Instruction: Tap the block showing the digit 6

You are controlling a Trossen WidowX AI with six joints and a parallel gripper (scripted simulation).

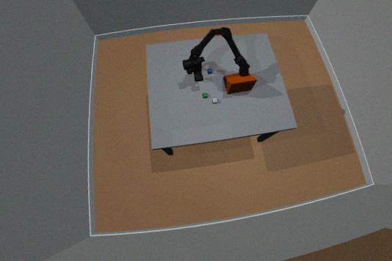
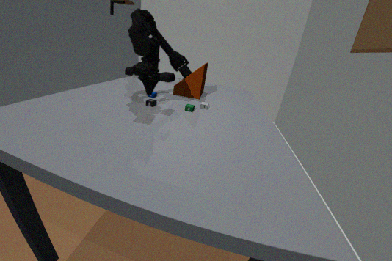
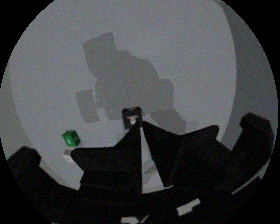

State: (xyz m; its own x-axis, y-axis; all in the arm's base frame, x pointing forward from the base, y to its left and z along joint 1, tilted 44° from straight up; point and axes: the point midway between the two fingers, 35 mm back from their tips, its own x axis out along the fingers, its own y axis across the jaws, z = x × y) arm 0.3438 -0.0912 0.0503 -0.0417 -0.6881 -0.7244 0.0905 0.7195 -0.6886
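The black block lies 10 mm to the left of my gripper tip and 30 mm below it. Also, from my gripper tip: white block 80 mm behind, 230 mm to the left, 30 mm below; blue block 110 mm behind, 30 mm to the right, 30 mm below; green block 20 mm behind, 170 mm to the left, 30 mm below.
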